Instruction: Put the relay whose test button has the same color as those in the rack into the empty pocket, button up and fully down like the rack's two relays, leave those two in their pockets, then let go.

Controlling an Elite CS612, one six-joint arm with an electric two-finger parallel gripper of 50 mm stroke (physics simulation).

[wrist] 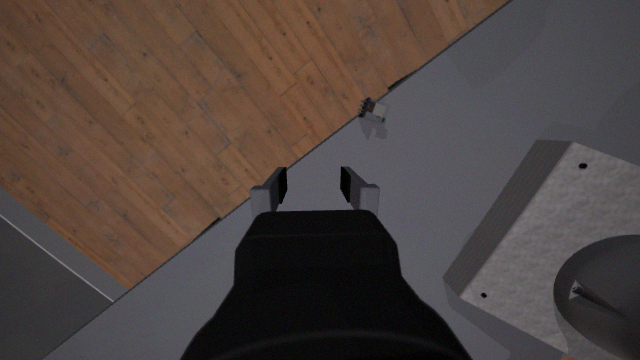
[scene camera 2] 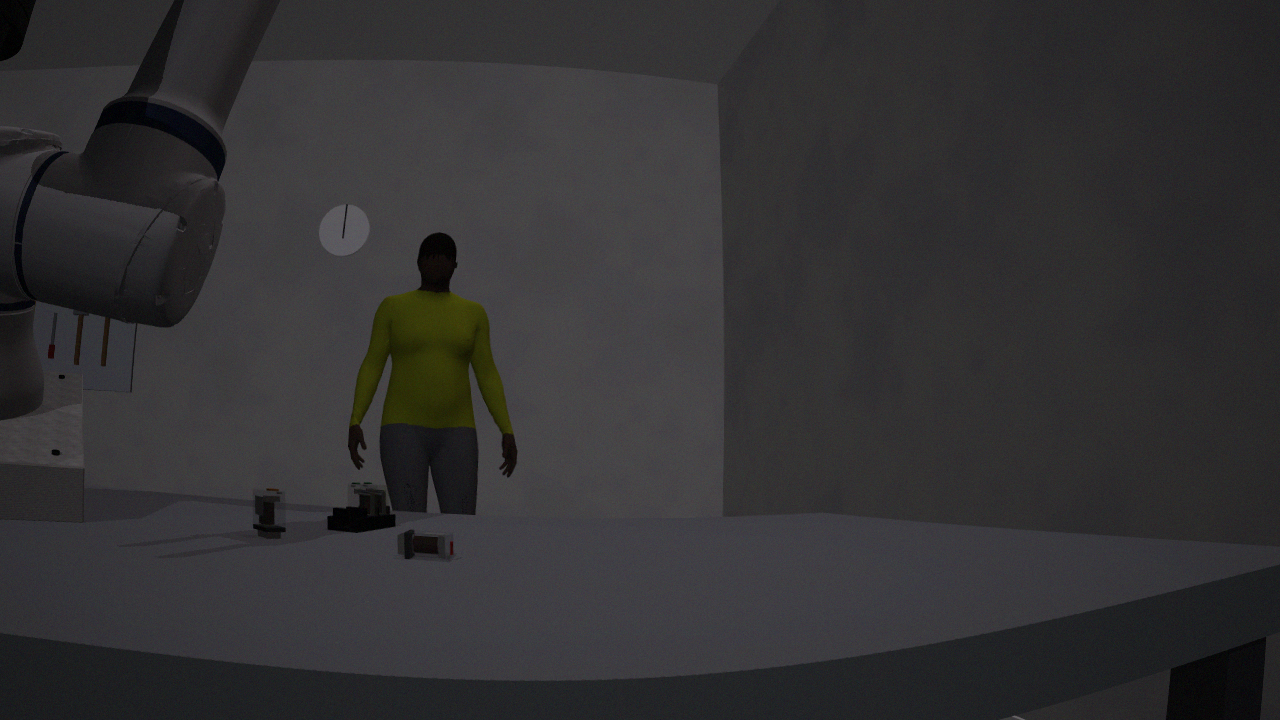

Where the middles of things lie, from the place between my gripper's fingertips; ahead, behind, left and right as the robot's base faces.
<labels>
I see the orange-button relay (scene camera 2: pixel 269 516) 38 cm to the left of my hand, 16 cm ahead of it and 12 cm below it. Round my hand: black rack (scene camera 2: pixel 350 519): 54 cm to the left, 24 cm ahead, 13 cm below; red-button relay (scene camera 2: pixel 423 545): 30 cm to the left, 30 cm ahead, 13 cm below.
</labels>
